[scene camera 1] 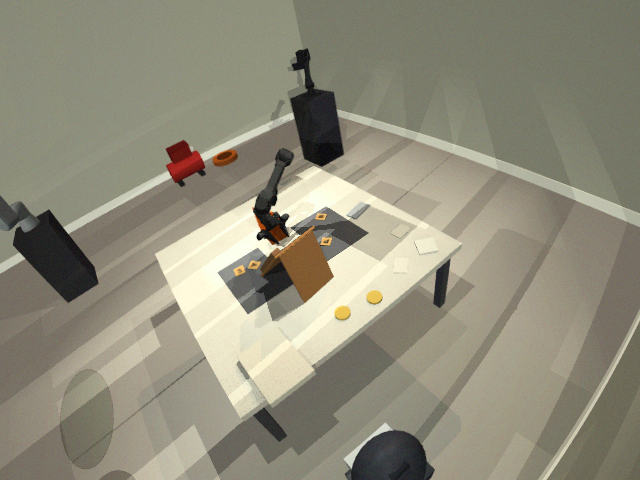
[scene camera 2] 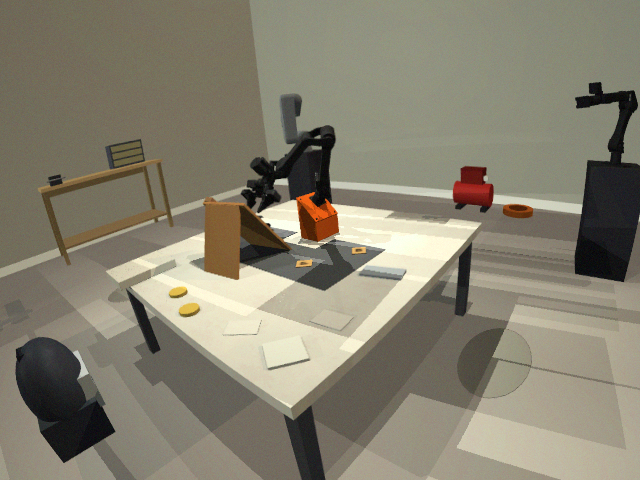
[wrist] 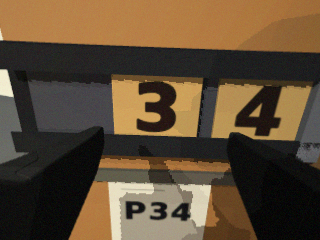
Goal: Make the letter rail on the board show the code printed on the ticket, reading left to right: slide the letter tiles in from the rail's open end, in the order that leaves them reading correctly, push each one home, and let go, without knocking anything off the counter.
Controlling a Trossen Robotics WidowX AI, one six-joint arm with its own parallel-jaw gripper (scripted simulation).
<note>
The gripper is open, with nothing in its grasp. Also in view: a letter tile, a pale stone block, a wooden board and a mat.
The gripper also shows in the wrist view.
</note>
